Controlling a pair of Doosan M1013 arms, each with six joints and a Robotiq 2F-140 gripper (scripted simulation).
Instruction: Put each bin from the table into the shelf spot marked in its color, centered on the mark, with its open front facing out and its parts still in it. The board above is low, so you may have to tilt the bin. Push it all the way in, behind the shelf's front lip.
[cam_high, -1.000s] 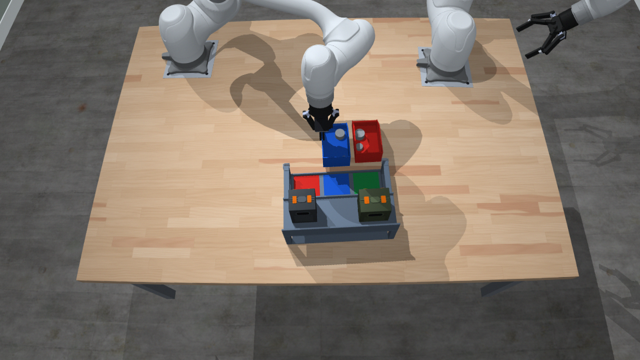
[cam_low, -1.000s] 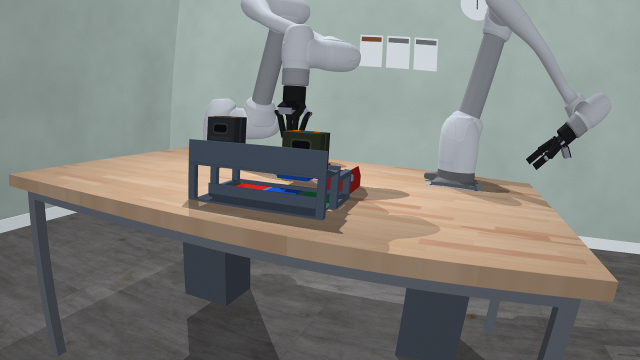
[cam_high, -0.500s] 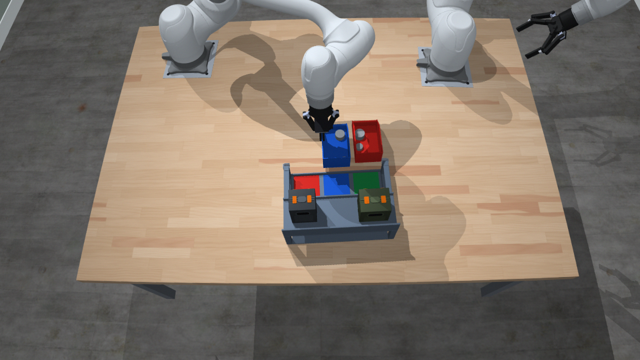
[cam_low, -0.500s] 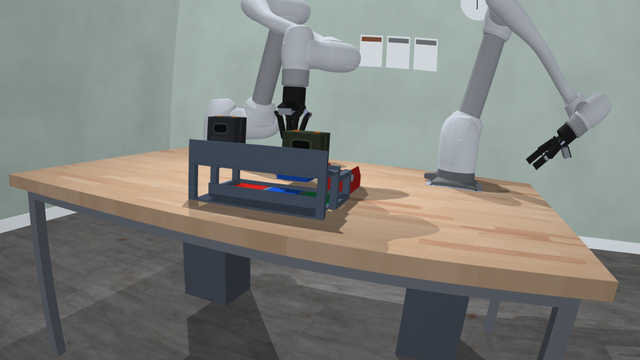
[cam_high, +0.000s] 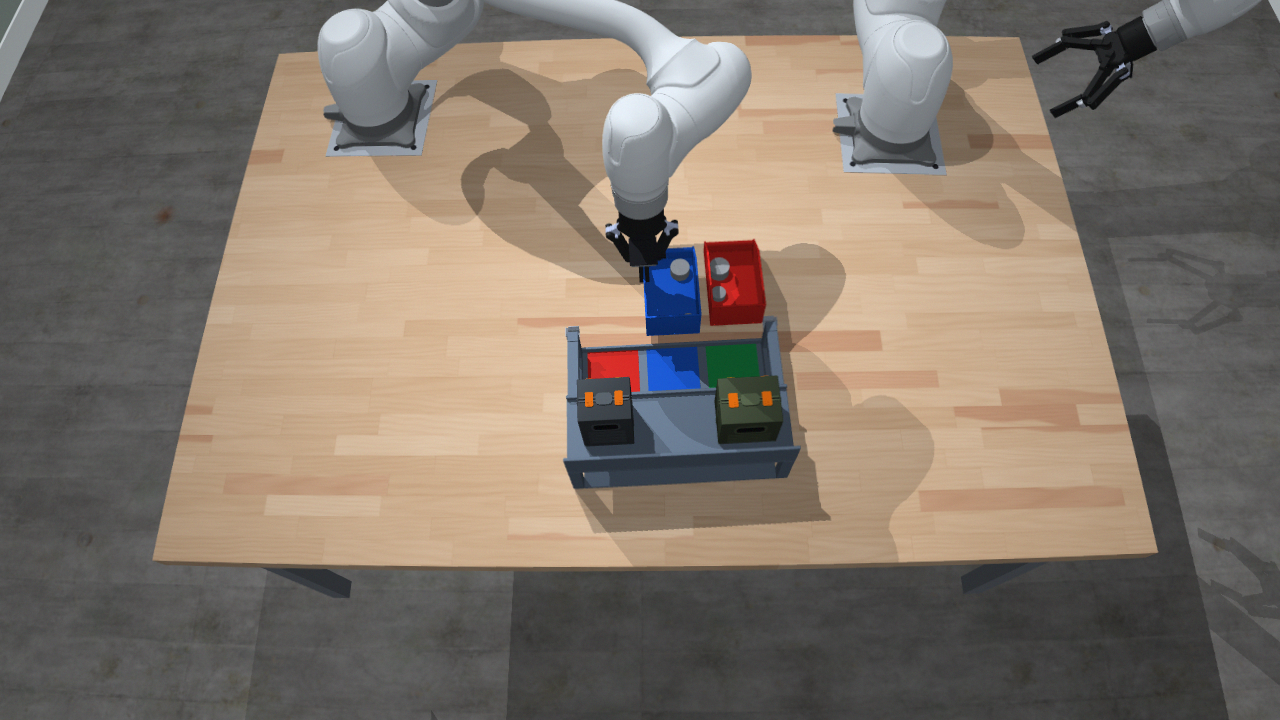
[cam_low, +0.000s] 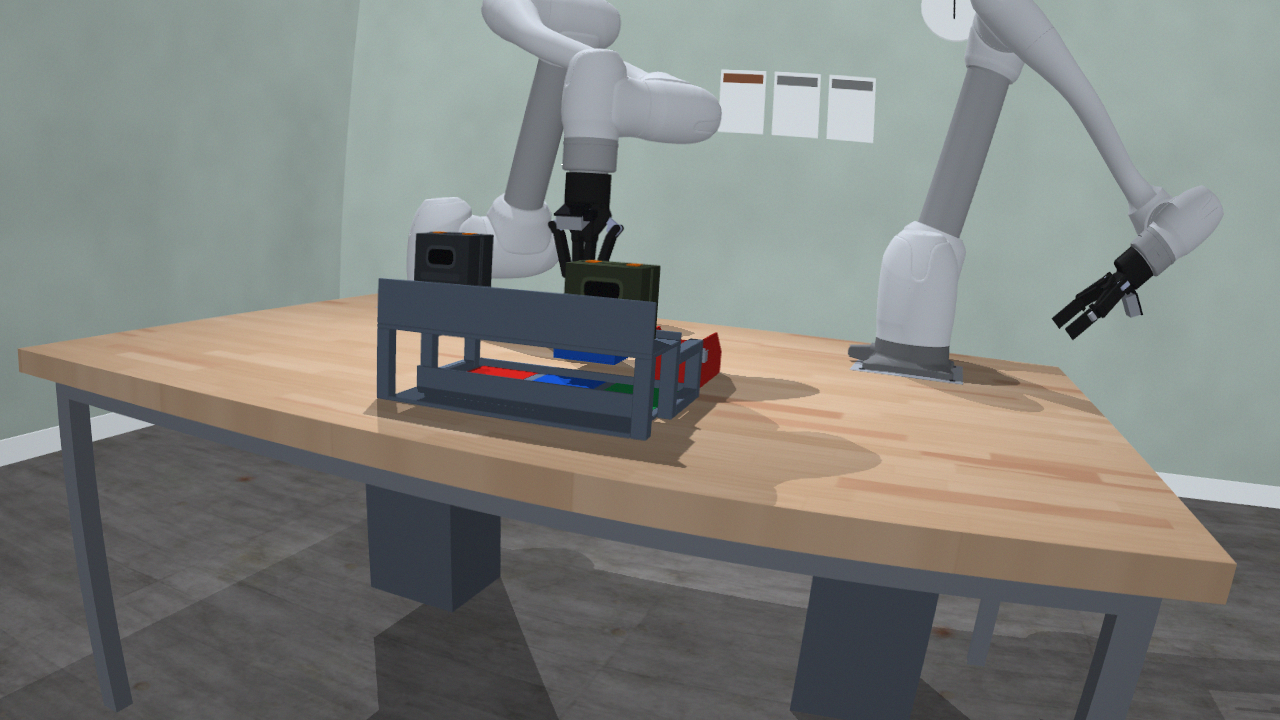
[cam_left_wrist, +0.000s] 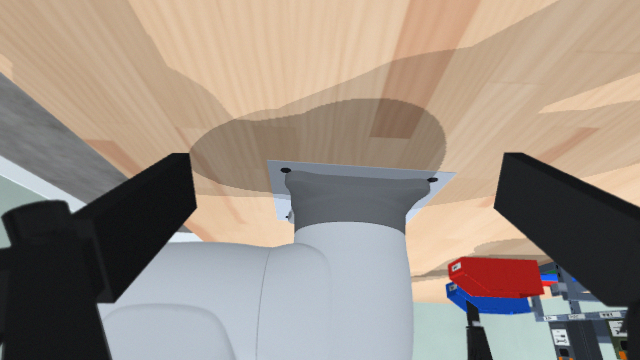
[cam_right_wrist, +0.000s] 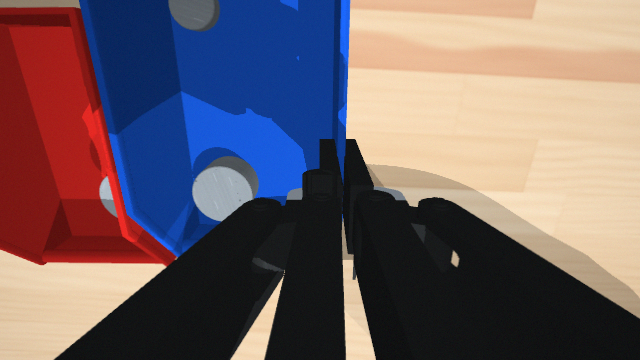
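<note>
The blue bin lies 50 mm to the left of my right hand, 40 mm below it and 20 mm ahead of it. The rest, counted from my right hand: grey shelf: 230 mm ahead, 70 mm to the left, 40 mm below; red bin: 170 mm to the left, 70 mm below, 30 mm behind.
</note>
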